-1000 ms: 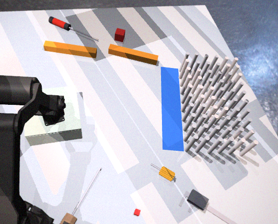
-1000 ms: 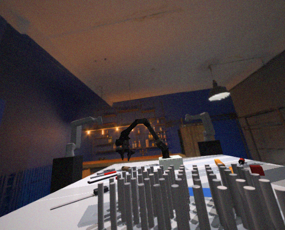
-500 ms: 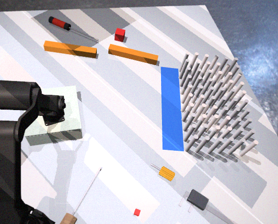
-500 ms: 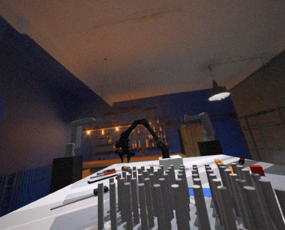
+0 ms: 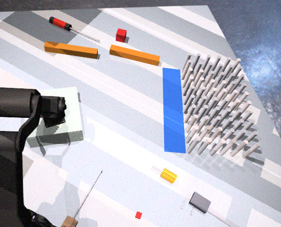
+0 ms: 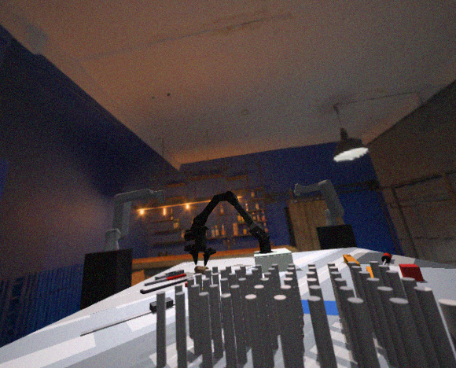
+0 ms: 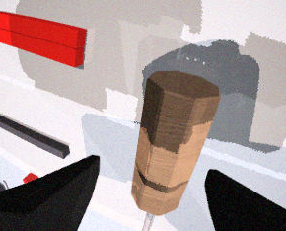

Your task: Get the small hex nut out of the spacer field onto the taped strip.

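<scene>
My gripper tip is 8 cm short of the wooden-handled tool, 7 cm to the right of it and 3 cm above it. Round my gripper tip: yellow-handled tool: 36 cm ahead, 5 cm to the left, 2 cm below; blue taped strip: 52 cm ahead, 29 cm to the left, 4 cm below; small red cube: 22 cm ahead, 3 cm to the right, 3 cm below.
</scene>
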